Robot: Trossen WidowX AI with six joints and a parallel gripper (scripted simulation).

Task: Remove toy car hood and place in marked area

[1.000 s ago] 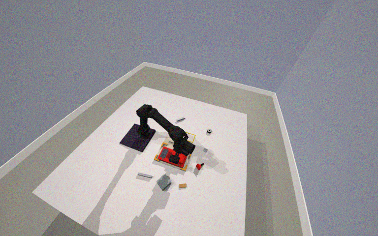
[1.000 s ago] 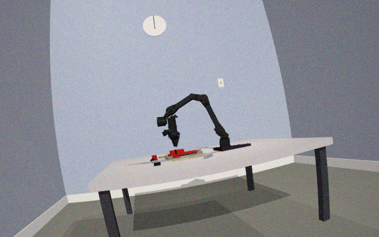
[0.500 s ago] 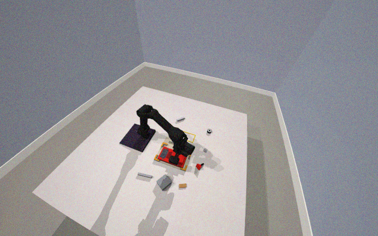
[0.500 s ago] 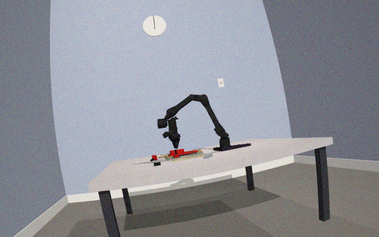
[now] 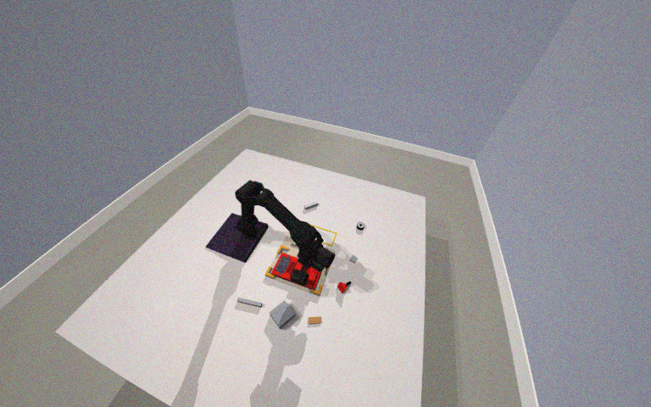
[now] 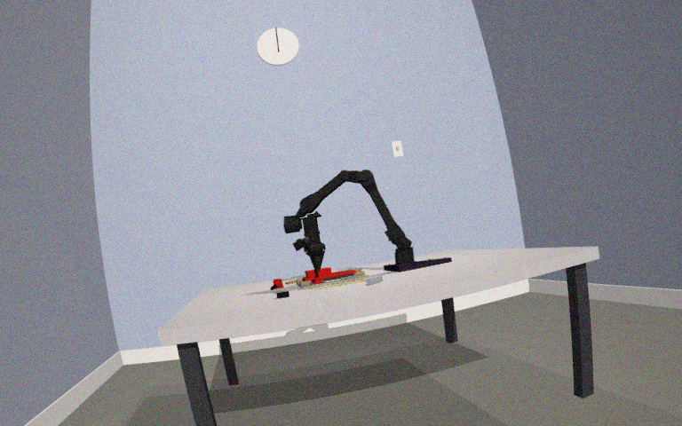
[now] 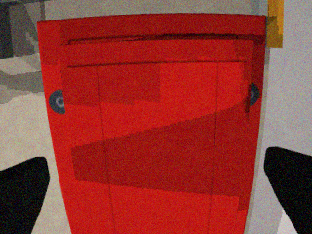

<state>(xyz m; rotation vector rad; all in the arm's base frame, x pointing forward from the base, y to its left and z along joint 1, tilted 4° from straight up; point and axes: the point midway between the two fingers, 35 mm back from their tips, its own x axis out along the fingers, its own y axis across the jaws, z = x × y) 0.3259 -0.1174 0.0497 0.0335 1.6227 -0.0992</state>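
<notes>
Now: the hood 1 cm below my gripper tip. From my gripper tip the other things lie so: grey bar 18 cm to the right, 18 cm behind, 4 cm below; then grey block 19 cm to the right, 4 cm behind, 3 cm below; then brown tile 17 cm to the right, 8 cm ahead, 5 cm below.
</notes>
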